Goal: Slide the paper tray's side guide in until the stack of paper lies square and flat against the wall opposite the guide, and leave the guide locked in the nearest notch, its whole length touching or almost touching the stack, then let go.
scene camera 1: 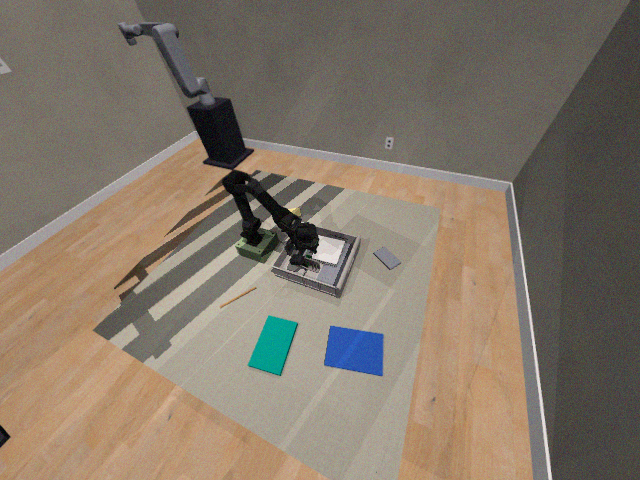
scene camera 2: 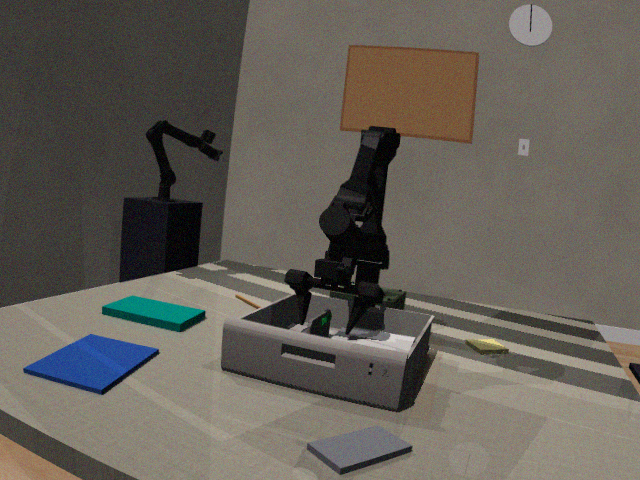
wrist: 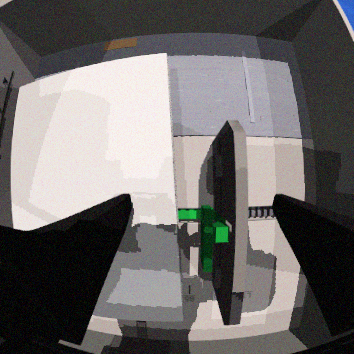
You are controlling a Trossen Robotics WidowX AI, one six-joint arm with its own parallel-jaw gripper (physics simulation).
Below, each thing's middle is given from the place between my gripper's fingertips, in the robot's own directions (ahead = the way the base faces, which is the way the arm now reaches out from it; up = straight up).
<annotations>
The side guide (wrist: 225,224) lies 10 mm behind my hand, 10 mm to the right of it and 10 mm below it. Round my hand: small grey pad (scene camera 2: 369,446) (320 mm ahead, 180 mm to the left, 50 mm below); teal pad (scene camera 2: 164,315) (10 mm ahead, 390 mm to the right, 50 mm below); white paper stack (scene camera 2: 400,343) (90 mm to the left, 20 mm below).
</annotations>
